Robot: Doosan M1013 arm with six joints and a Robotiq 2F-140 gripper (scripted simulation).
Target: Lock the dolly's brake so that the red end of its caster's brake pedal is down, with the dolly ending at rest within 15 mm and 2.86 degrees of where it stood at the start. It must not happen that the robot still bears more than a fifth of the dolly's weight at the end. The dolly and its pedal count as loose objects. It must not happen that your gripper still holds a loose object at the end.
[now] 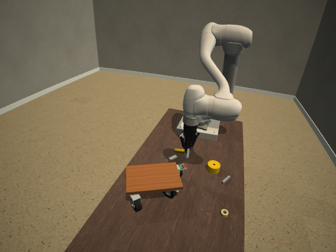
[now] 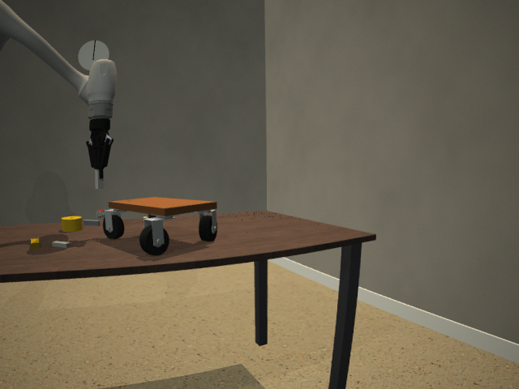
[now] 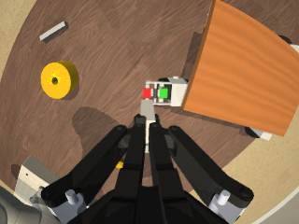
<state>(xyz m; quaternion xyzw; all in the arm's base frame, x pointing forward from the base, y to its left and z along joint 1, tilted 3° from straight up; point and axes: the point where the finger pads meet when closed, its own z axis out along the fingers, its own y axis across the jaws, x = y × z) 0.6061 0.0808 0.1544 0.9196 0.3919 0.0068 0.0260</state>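
My hand is 1 cm short of the brake pedal, 1 cm to the left of it and 12 cm above it. Round my hand: grey block 7 cm behind, 26 cm to the left, 19 cm below; yellow cylinder 14 cm behind, 16 cm to the left, 17 cm below.
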